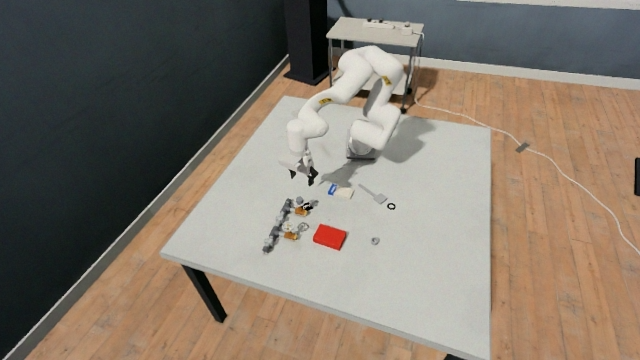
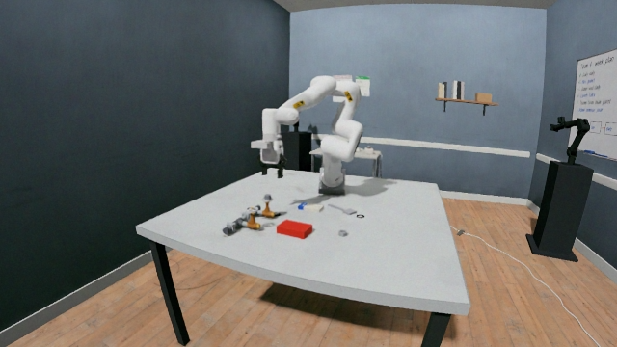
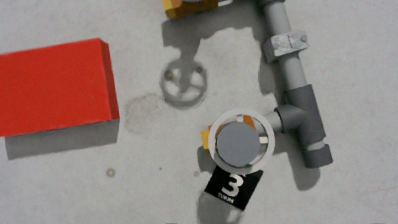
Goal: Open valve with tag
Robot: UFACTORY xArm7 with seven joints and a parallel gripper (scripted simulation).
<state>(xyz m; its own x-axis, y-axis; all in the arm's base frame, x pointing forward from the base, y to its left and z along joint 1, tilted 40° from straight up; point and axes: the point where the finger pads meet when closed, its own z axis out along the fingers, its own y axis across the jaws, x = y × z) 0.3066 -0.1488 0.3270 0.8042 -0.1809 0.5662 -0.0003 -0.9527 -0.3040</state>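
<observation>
Now: hand 190 mm above the black tag. The rest, counted from my hand: red block: 190 mm to the left, 180 mm below, 90 mm ahead; grey flat tool: 240 mm to the left, 240 mm behind, 190 mm below; blue box: 180 mm below, 170 mm behind, 90 mm to the left.
</observation>
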